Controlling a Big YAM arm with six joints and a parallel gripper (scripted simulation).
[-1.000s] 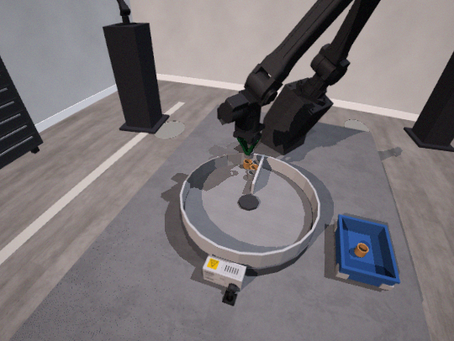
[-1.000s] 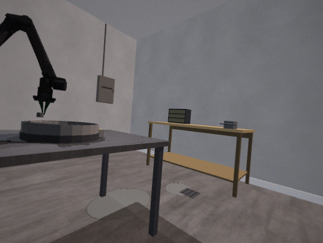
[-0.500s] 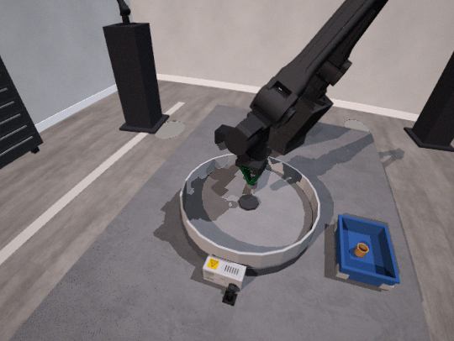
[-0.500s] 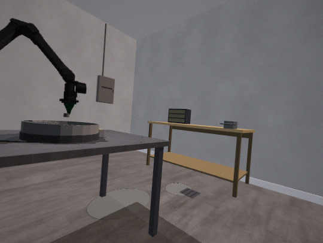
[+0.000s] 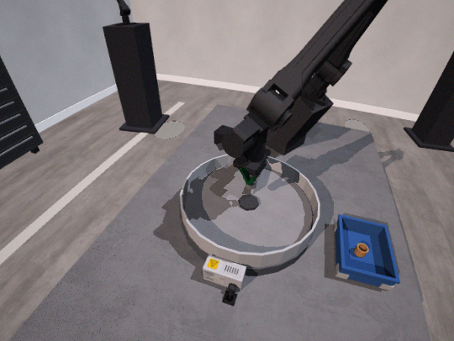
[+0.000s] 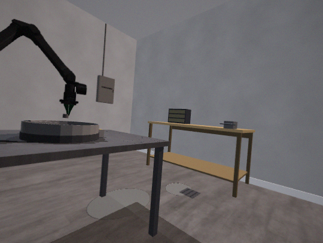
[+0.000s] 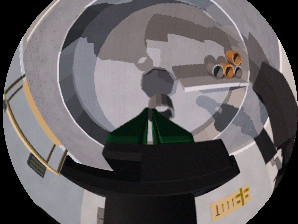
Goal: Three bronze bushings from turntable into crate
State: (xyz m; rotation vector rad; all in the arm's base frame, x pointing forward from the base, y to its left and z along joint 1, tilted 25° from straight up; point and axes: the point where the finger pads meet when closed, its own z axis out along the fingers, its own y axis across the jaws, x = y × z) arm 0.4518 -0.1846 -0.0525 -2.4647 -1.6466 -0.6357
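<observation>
Right now my hand is 10 cm above the round turntable and 1 cm past it. Round my hand: blue crate 35 cm to the left, 13 cm below, 8 cm ahead.
</observation>
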